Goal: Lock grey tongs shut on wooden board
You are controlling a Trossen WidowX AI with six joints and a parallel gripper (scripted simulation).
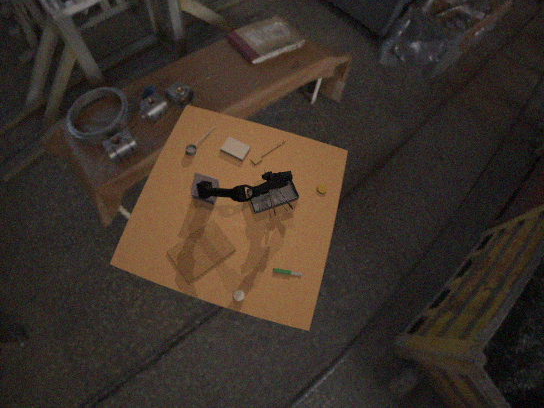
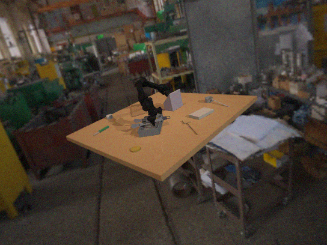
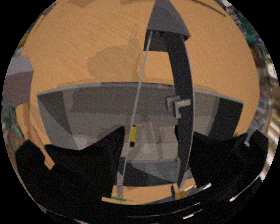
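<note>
Now: the roasting tin 1 cm ahead of my gripper tip and 3 cm to the right of it. Round my gripper tip: wooden board 34 cm behind, 49 cm to the right, 2 cm below; then yellow disc 33 cm ahead, 10 cm to the left, 2 cm below; then white cap 5 cm behind, 70 cm to the right, 1 cm below.
</note>
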